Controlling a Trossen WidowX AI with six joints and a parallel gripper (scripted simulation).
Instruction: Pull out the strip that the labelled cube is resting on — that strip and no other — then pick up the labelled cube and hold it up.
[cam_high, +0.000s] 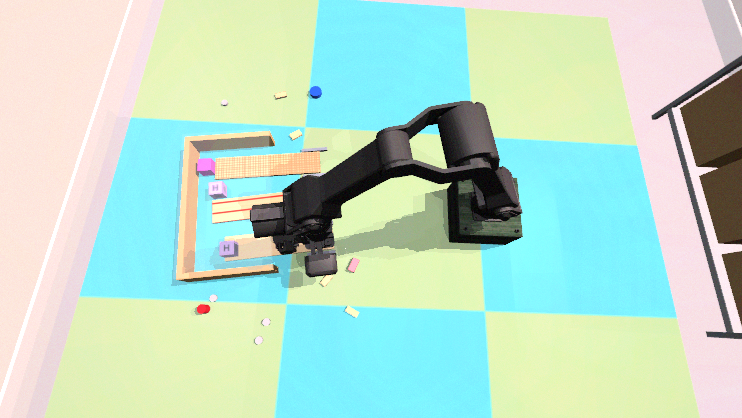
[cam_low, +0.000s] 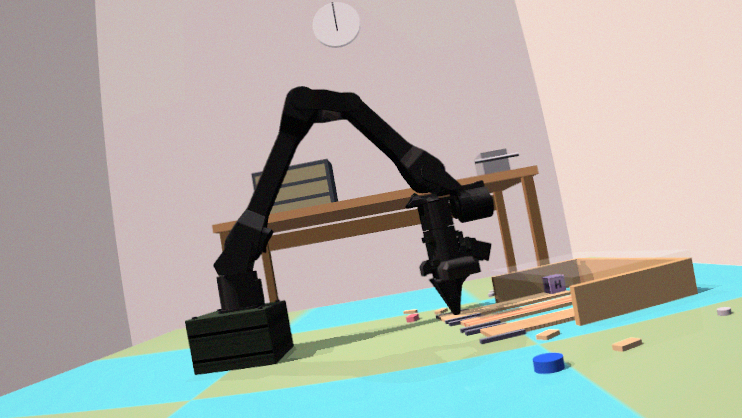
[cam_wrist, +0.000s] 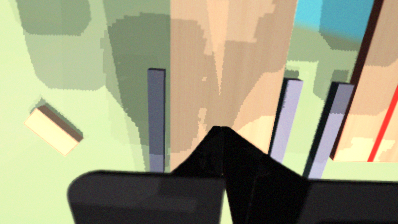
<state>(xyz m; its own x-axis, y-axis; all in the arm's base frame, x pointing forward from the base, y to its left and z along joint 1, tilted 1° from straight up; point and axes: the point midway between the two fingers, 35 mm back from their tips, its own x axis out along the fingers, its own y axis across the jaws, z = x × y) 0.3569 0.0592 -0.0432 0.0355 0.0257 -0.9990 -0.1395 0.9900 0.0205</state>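
My gripper tip is 80 mm past the pink block and 60 mm to the right of it. Also, from my gripper tip: tan block 90 mm to the left, 20 mm behind; then blue disc 390 mm to the right, 30 mm ahead; then red disc 230 mm ahead, 160 mm to the left, 10 mm above.
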